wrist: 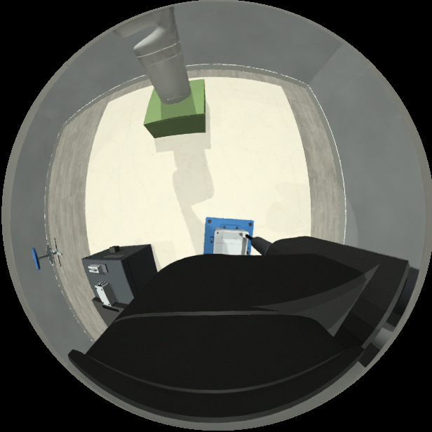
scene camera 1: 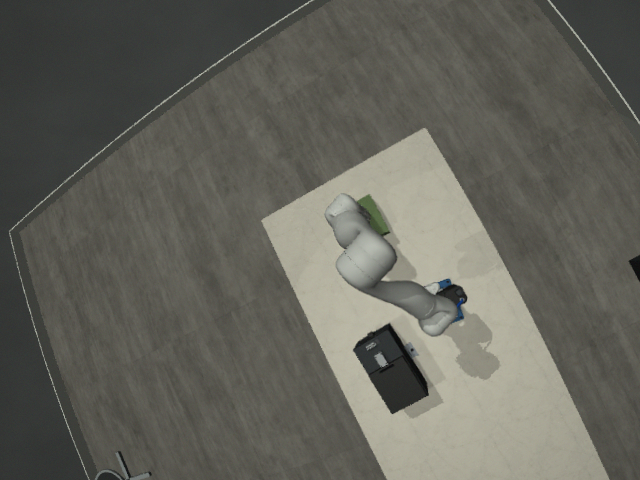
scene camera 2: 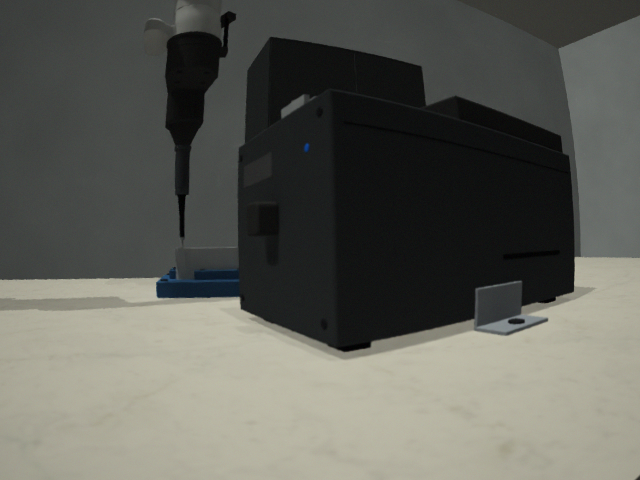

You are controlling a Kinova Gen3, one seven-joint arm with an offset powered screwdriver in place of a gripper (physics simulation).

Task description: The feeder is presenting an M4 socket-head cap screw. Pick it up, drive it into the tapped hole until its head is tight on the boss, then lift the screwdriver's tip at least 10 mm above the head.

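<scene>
My screwdriver's tip (scene camera 2: 181, 241) (wrist: 247, 235) points straight down at the near-left corner of the white housing (scene camera 2: 214, 257) (wrist: 230, 243) in scene camera 2. A thin pale piece shows below the black bit and reaches about the housing's top edge; whether it is the screw or the bare tip is too small to tell. In the wrist view the tip is at the housing's upper right corner boss. The housing sits on a blue fixture (scene camera 1: 444, 283) (scene camera 2: 199, 288) (wrist: 215, 222). The tapped hole and any screw head are not clearly visible. The black feeder (scene camera 1: 400, 384) (scene camera 2: 439, 206) (wrist: 117, 272) stands apart from the fixture.
A small grey angle bracket (scene camera 1: 412, 349) (scene camera 2: 497, 304) stands beside the feeder. A green block (scene camera 1: 374, 214) (wrist: 175, 124) lies under the arm's base. A stand with a blue part (wrist: 35, 258) is off to the left in the wrist view.
</scene>
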